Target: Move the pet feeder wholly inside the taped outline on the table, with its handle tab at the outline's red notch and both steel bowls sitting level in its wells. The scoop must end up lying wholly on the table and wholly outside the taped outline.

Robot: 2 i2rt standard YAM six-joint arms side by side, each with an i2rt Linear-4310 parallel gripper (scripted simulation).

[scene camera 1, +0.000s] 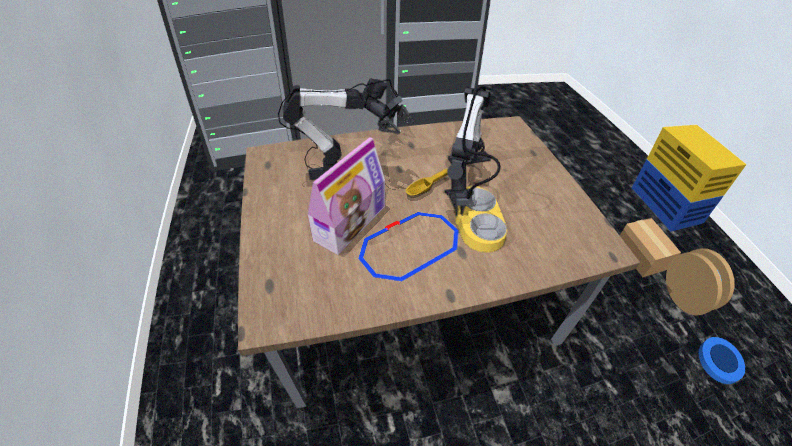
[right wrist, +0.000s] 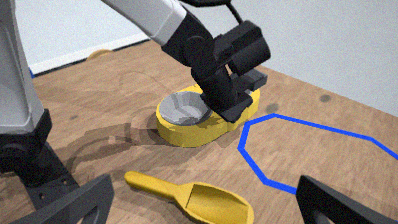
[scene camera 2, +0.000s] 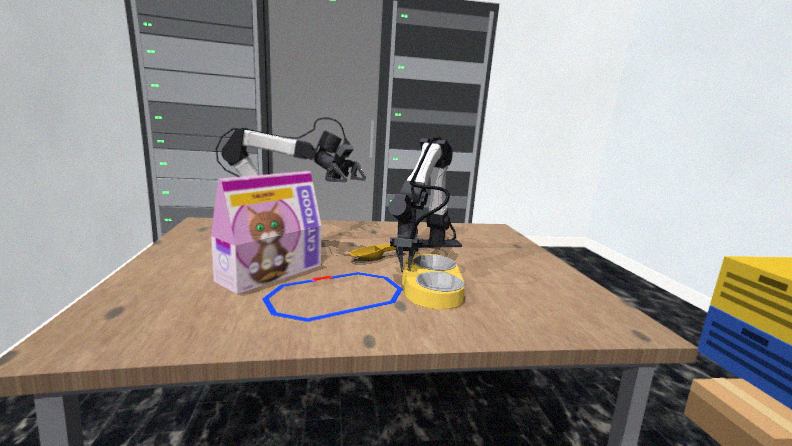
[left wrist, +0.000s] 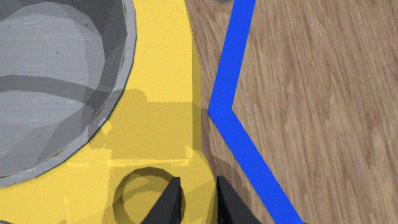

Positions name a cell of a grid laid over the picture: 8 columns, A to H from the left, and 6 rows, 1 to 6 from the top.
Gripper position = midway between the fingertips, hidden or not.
my right gripper: scene camera 1 E2; right wrist E5; scene camera 2 D3; not seen in the left wrist view (out of frame)
yellow pet feeder: scene camera 1 E3; right wrist D4; scene camera 2 E4; left wrist D4
